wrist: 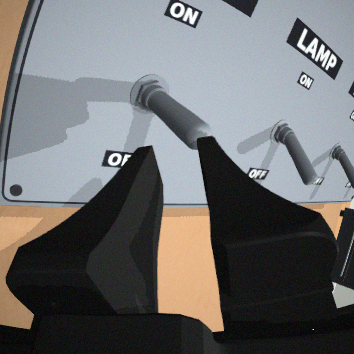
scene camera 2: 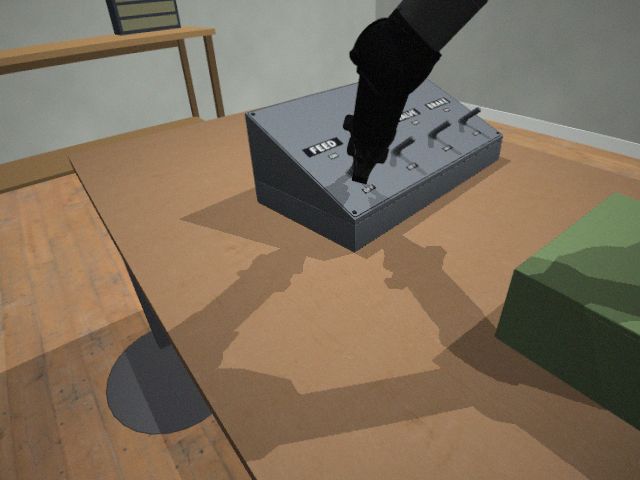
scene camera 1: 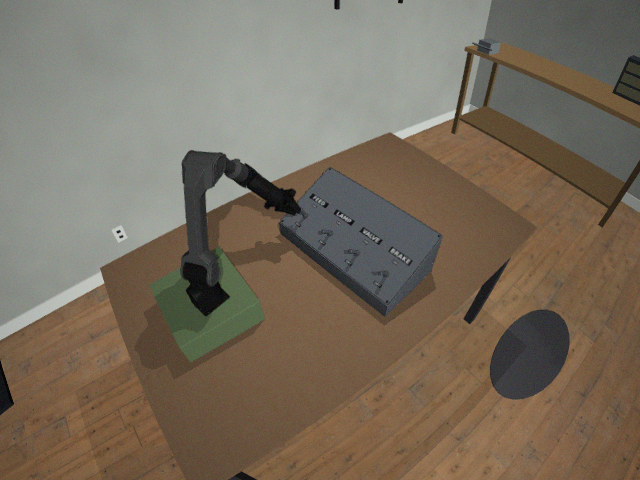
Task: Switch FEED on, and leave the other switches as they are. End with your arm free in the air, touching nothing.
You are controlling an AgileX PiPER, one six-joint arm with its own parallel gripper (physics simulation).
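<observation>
A grey sloped switch box [scene camera 1: 377, 209] [scene camera 2: 297, 121] [wrist: 75, 45] carries four levers. The FEED lever [scene camera 1: 301, 215] [wrist: 172, 114] leans toward the OFF side and sticks out from the panel; my gripper hides it in scene camera 2. The LAMP lever [scene camera 1: 325, 235] [scene camera 2: 404, 146] [wrist: 299, 156], VALVE lever [scene camera 1: 352, 253] [scene camera 2: 439, 130] and BRAKE lever [scene camera 1: 381, 275] [scene camera 2: 470, 115] lean the same way. My gripper [scene camera 1: 298, 212] [scene camera 2: 360, 179] [wrist: 178, 162] is open by a small gap, low over the FEED switch. The lever's tip is at the right fingertip in the wrist view; whether they touch is unclear.
The box stands on a brown table [scene camera 1: 310, 382] [scene camera 2: 351, 335]. The arm's green base block [scene camera 1: 232, 312] [scene camera 2: 563, 310] stands left of the box in scene camera 1. A wooden bench [scene camera 1: 563, 77] [scene camera 2: 196, 33] is farther off. The LAMP lever stands beside the FEED lever.
</observation>
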